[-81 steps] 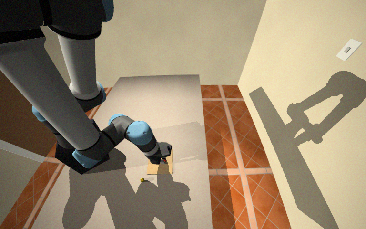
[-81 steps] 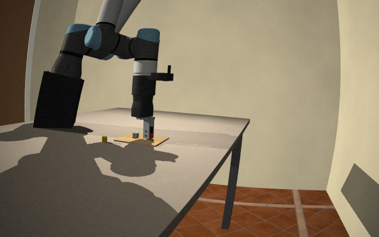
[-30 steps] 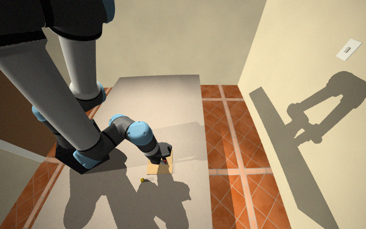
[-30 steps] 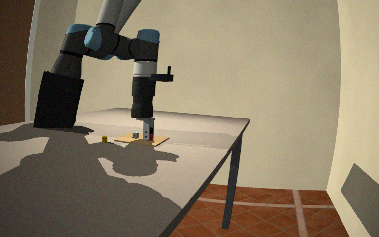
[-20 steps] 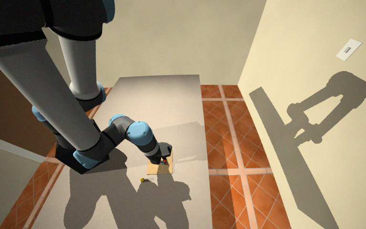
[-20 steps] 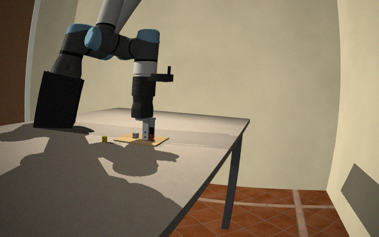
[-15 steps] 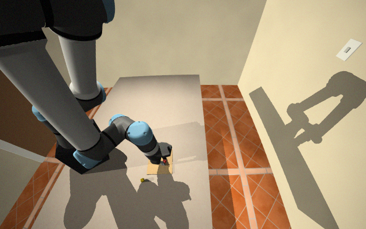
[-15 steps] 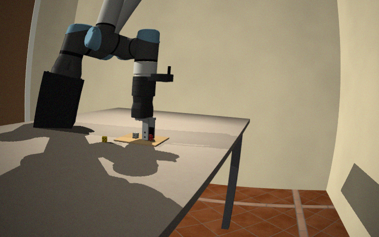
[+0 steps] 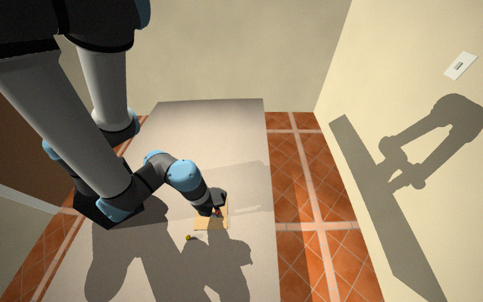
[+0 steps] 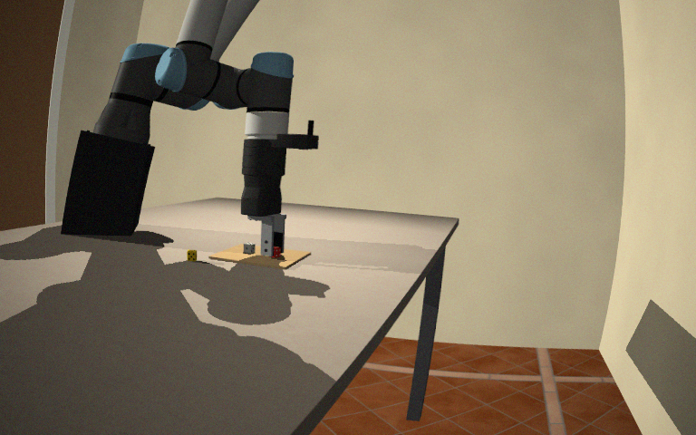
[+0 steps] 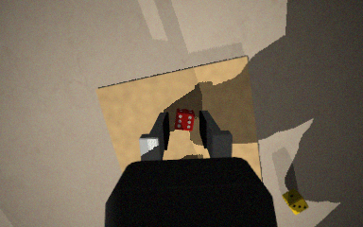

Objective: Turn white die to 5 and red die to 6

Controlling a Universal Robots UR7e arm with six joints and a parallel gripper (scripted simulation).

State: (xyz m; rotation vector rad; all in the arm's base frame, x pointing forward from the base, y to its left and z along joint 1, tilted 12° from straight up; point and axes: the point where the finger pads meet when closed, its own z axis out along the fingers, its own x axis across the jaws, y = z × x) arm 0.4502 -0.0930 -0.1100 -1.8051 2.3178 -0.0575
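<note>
Now: hand 1 cm above the red die. Also, from my hand: white die 5 cm behind, 1 cm to the left, 1 cm below; yellow die 12 cm behind, 9 cm to the right, 2 cm below; tan mat 2 cm behind, 1 cm to the left, 2 cm below.
</note>
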